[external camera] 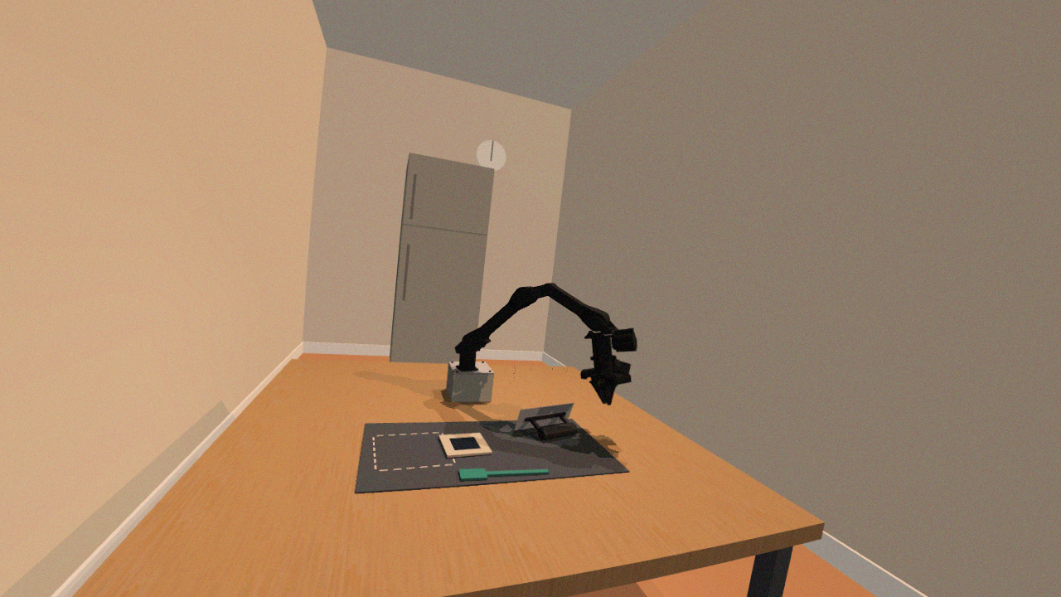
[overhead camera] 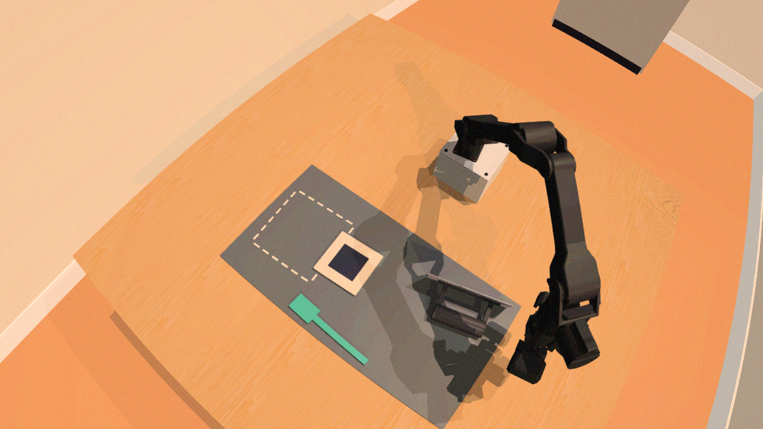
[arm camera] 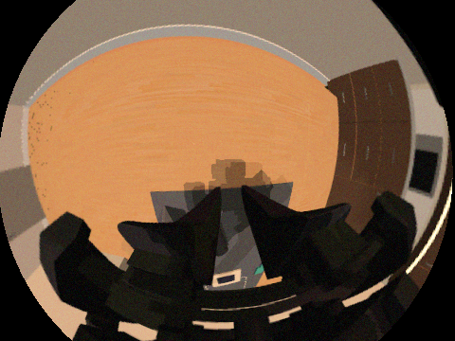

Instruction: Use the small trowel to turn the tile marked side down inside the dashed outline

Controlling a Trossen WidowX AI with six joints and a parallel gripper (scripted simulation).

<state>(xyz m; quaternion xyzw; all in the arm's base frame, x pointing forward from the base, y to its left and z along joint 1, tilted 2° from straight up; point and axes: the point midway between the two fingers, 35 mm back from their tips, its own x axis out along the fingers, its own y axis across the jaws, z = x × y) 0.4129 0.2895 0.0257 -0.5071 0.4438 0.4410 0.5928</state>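
My gripper tip is now 12 cm to the left of the trowel, 7 cm past it and 7 cm above it. Round my gripper tip: green flat tool 41 cm to the right, 11 cm ahead, 10 cm below; then square tile 43 cm to the right, 10 cm below, 5 cm behind; then grey mat 36 cm to the right, 12 cm below, 3 cm behind.
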